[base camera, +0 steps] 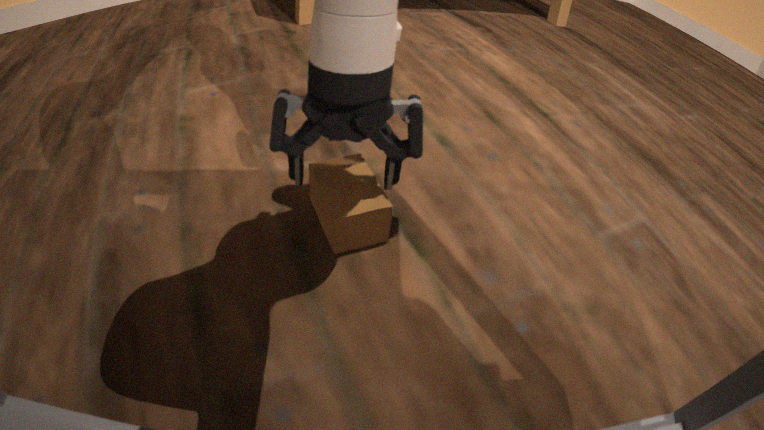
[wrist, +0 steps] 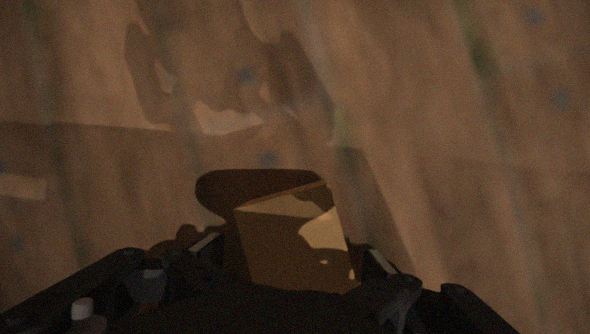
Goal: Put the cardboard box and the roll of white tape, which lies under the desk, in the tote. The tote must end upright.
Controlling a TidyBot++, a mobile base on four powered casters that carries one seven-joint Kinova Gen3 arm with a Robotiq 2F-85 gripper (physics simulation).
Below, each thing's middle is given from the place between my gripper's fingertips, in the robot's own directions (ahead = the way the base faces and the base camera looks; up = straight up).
Scene:
My hand is 10 mm past the cardboard box (wrist: 293, 240), 10 mm to the left of it and 20 mm above it.

